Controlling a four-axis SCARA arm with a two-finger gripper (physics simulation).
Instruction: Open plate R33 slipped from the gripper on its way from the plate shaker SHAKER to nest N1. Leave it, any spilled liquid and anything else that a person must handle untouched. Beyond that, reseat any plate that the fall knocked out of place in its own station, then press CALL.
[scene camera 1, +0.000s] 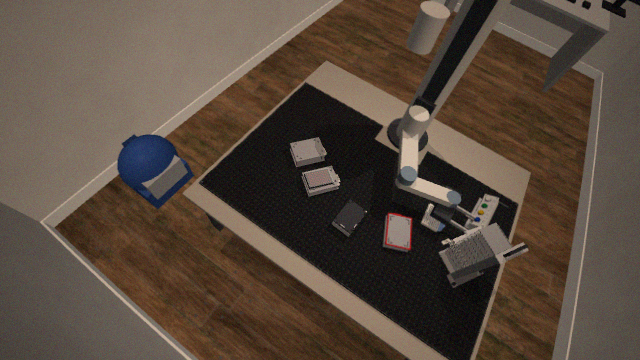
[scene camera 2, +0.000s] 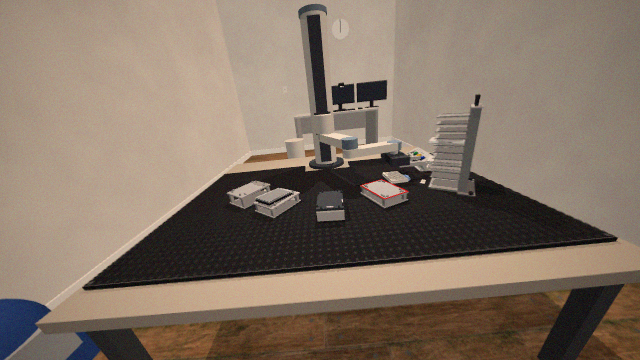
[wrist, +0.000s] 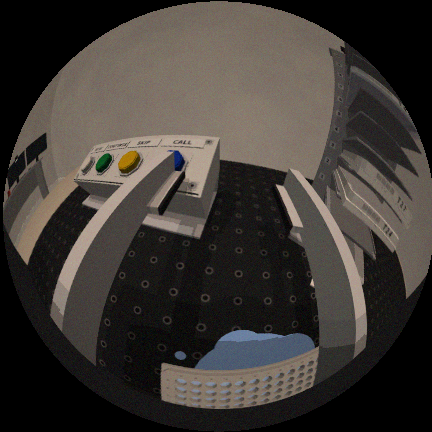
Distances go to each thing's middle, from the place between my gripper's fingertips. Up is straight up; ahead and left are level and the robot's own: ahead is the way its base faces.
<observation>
My gripper is now 4 cm short of the well plate with blue patch (wrist: 232, 388), 17 cm to the left of it and 6 cm above it. From my hand the other things lie so: dark shaker (scene camera 2: 330, 206) 31 cm ahead, 52 cm to the right, 4 cm below.
</observation>
